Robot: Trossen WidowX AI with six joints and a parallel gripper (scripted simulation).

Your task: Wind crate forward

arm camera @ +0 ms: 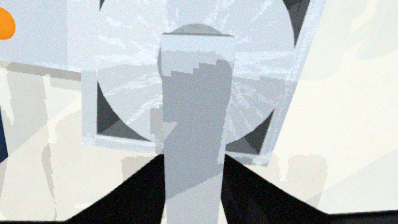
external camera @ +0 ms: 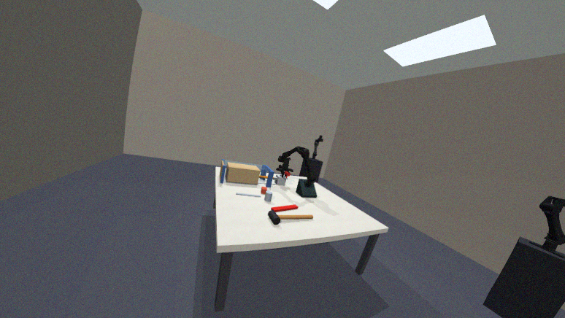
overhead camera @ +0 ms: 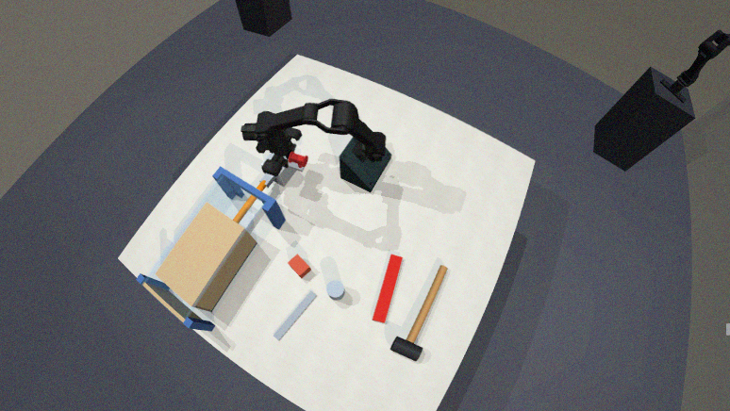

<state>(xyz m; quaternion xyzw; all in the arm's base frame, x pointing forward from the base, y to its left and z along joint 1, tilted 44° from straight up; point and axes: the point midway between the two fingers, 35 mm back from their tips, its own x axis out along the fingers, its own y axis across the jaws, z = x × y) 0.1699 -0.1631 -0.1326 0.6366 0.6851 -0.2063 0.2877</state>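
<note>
The winch handle is 1 cm to the left of my gripper tip and 2 cm above it. Round my gripper tip: grey winch 1 cm behind, 6 cm to the right, 6 cm below; then blue frame post 17 cm ahead, 5 cm to the right, 2 cm above; then red knob 1 cm behind, 5 cm to the left, 5 cm above.
</note>
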